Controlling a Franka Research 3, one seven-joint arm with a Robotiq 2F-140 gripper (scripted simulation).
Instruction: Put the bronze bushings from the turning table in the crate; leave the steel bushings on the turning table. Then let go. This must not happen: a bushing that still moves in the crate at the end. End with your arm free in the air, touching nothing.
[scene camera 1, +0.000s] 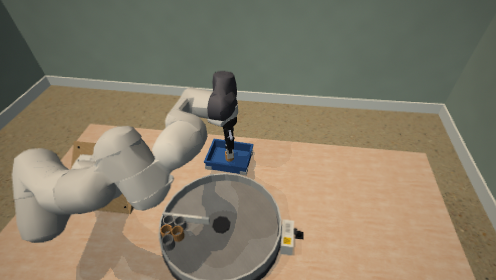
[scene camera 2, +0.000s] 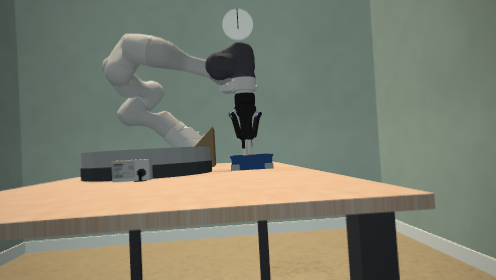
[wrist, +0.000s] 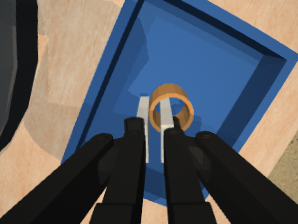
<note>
I see my gripper (scene camera 2: 247, 157), a bronze bushing (wrist: 185, 116) and a blue crate (scene camera 1: 242, 151).
My gripper also shows in the wrist view (wrist: 154, 110). The blue crate also shows in the wrist view (wrist: 231, 71).
</note>
